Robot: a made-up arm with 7 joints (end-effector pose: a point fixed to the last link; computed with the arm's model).
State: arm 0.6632 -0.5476 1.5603 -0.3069 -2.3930 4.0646 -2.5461
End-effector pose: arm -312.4 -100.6 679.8 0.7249 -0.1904 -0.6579 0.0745
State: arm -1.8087 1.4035 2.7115 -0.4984 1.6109 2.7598 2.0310
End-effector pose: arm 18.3 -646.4 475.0 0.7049 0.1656 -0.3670 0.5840
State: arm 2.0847 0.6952 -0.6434 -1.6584 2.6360 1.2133 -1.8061
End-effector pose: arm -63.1 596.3 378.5 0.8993 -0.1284 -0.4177 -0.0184
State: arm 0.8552 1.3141 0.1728 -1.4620 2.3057 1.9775 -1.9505
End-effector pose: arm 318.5 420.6 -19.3 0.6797 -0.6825 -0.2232 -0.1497
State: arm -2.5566 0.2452 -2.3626 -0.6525 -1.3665 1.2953 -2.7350
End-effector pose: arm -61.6 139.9 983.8 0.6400 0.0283 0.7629 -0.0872
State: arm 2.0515 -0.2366 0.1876 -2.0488 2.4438 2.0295 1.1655
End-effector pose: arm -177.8 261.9 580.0 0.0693 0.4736 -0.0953 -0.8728
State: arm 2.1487 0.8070 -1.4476 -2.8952 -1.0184 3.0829 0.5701
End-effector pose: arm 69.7 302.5 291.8 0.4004 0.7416 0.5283 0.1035
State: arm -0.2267 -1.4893 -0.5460 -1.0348 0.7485 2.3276 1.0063
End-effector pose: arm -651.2 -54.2 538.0 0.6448 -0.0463 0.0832 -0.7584
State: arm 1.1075 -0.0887 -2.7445 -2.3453 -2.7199 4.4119 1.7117
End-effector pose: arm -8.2 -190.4 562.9 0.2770 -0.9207 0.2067 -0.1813
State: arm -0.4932 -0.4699 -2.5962 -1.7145 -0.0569 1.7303 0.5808
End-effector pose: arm -553.8 42.9 457.0 0.2106 0.2467 0.9454 -0.0302
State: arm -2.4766 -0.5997 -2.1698 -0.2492 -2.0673 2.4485 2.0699
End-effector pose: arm 211.8 371.2 828.8 0.5531 -0.4578 0.2567 -0.6470
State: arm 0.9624 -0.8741 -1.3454 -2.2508 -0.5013 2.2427 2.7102
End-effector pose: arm 243.4 -317.3 532.6 0.2227 -0.1470 0.9546 0.1323
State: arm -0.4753 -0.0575 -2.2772 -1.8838 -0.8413 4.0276 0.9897
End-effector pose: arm -216.8 -130.7 694.9 0.6559 0.2337 -0.5468 0.4650
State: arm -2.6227 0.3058 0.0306 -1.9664 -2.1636 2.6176 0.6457
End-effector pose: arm -297.1 -282.4 413.0 0.3866 0.6532 -0.4978 -0.4197
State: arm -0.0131 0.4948 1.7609 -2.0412 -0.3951 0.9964 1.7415
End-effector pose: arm 69.2 362.2 480.4 0.4335 0.8934 0.1015 0.0611
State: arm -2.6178 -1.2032 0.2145 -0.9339 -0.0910 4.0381 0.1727
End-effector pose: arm 440.0 220.3 566.8 0.7647 -0.0214 0.5564 0.3244
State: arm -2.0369 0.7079 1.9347 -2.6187 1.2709 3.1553 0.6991
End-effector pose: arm 184.3 -266.6 424.9 0.4743 -0.3715 0.7975 0.0310
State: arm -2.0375 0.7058 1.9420 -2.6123 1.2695 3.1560 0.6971
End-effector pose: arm 185.8 -266.0 427.9 0.4768 -0.3743 0.7949 0.0270
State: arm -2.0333 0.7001 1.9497 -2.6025 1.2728 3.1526 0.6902
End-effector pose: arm 189.1 -264.1 431.5 0.4799 -0.3797 0.7905 0.0238
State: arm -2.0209 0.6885 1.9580 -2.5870 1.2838 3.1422 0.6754
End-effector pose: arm 195.6 -259.7 436.0 0.4841 -0.3896 0.7832 0.0222
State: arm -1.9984 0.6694 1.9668 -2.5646 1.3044 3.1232 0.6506
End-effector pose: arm 206.0 -252.0 441.6 0.4897 -0.4050 0.7718 0.0223
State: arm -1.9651 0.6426 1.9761 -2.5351 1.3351 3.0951 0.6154
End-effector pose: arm 220.1 -240.2 448.2 0.4970 -0.4259 0.7556 0.0246
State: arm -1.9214 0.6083 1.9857 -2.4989 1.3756 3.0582 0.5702
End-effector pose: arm 237.3 -223.4 455.8 0.5065 -0.4517 0.7339 0.0290
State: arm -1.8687 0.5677 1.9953 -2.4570 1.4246 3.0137 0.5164
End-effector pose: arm 256.5 -201.4 464.0 0.5183 -0.4811 0.7062 0.0352
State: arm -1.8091 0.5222 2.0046 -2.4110 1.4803 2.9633 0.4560
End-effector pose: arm 276.1 -174.1 472.6 0.5324 -0.5121 0.6727 0.0430
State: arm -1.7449 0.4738 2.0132 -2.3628 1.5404 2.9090 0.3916
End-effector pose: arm 294.6 -142.1 481.1 0.5484 -0.5429 0.6339 0.0520
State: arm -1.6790 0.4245 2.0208 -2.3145 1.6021 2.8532 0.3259
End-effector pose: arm 310.4 -106.6 489.2 0.5656 -0.5715 0.5914 0.0618
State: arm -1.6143 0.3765 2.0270 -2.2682 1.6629 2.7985 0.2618
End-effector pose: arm 322.4 -69.6 496.5 0.5831 -0.5962 0.5471 0.0718
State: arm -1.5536 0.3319 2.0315 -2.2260 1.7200 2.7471 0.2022
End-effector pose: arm 330.4 -33.4 502.8 0.5999 -0.6162 0.5038 0.0816
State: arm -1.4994 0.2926 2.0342 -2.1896 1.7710 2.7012 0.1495
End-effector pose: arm 334.7 -0.2 507.8 0.6150 -0.6311 0.4640 0.0907
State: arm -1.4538 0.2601 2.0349 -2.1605 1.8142 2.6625 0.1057
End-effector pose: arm 336.2 28.0 511.4 0.6276 -0.6412 0.4303 0.0988
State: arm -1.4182 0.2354 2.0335 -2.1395 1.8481 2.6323 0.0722
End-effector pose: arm 336.1 49.5 513.5 0.6371 -0.6474 0.4047 0.1053
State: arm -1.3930 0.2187 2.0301 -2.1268 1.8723 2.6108 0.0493
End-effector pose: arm 335.3 63.9 514.2 0.6435 -0.6506 0.3880 0.1103
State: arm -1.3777 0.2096 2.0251 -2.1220 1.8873 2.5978 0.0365
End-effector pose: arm 334.6 71.4 513.7 0.6466 -0.6516 0.3800 0.1137
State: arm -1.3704 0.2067 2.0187 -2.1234 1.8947 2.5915 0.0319
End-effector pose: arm 334.3 73.3 512.1 0.6472 -0.6512 0.3790 0.1159
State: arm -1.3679 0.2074 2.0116 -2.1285 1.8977 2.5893 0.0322
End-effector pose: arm 334.3 71.8 510.0 0.6462 -0.6499 0.3824 0.1175
